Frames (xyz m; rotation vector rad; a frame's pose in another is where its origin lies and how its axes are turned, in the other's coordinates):
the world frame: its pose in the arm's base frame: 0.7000 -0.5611 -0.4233 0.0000 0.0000 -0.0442
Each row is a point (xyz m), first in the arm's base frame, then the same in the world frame.
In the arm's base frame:
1: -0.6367 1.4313 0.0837
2: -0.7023 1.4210 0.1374
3: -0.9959 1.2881 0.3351
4: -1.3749 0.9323 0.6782
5: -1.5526 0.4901 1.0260
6: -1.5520 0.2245 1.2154
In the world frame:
1: -1.4234 1.9314 0.5070
2: -1.4885 1.9182 0.5607
3: -1.7760 1.7725 0.7584
4: -2.1389 1.4003 1.1015
5: -2.2968 0.9506 1.4493
6: -2.2845 0.6853 1.6387

